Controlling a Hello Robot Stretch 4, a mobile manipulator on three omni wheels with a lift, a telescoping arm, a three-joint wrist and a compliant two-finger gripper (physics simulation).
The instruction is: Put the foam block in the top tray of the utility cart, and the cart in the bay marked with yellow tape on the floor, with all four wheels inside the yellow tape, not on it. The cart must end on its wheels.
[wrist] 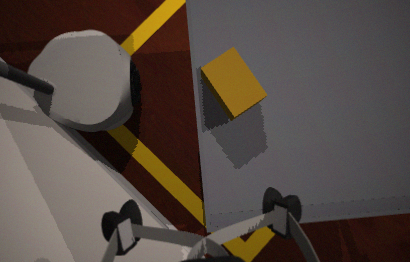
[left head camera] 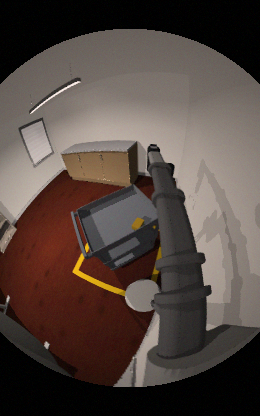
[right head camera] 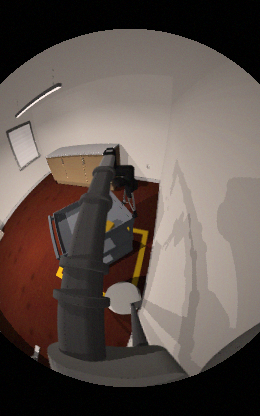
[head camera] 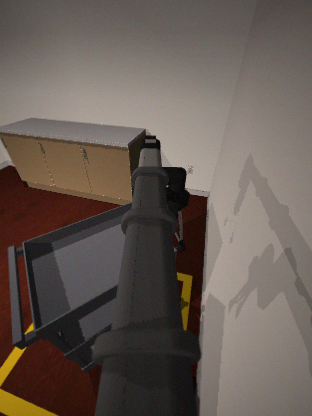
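Observation:
The grey utility cart (head camera: 75,311) (left head camera: 115,241) (right head camera: 122,235) stands upright, its tray turned at an angle to the yellow tape (head camera: 187,292) (left head camera: 100,284) (right head camera: 141,257) (wrist: 160,175). Its wheels are hidden, so I cannot tell which side of the tape they are on. The yellow foam block (left head camera: 138,223) (right head camera: 109,226) (wrist: 234,82) lies in the top tray near a side wall; my arm hides it in the head view. My gripper (right head camera: 130,204) (wrist: 202,210) is open and empty, above the tray's edge, apart from the block.
A wooden cabinet (head camera: 75,165) (left head camera: 100,167) (right head camera: 75,170) stands behind the cart. A wall (head camera: 260,250) (right head camera: 200,225) runs close along the right. A pale rounded body (left head camera: 142,295) (right head camera: 123,298) (wrist: 82,80) is beside the cart, at the tape.

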